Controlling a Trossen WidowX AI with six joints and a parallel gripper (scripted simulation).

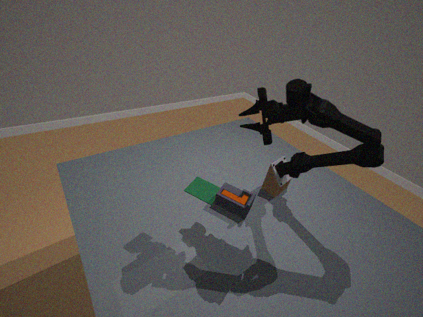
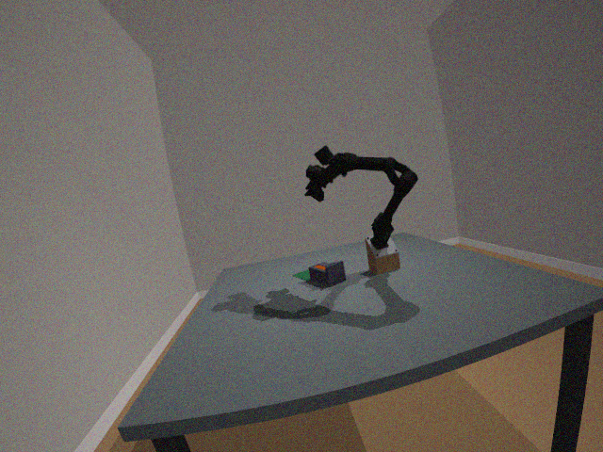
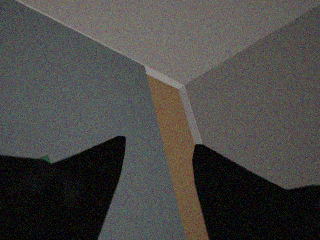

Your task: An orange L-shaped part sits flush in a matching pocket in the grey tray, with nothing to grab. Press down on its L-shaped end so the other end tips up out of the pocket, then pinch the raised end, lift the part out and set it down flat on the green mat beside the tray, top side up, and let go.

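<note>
Now: gripper tip 360 mm above the orange L-shaped part, 70 mm to the right of it and 20 mm past it. Also, from my gripper tip: green mat (420 mm below, 90 mm to the right, 30 mm ahead).
</note>
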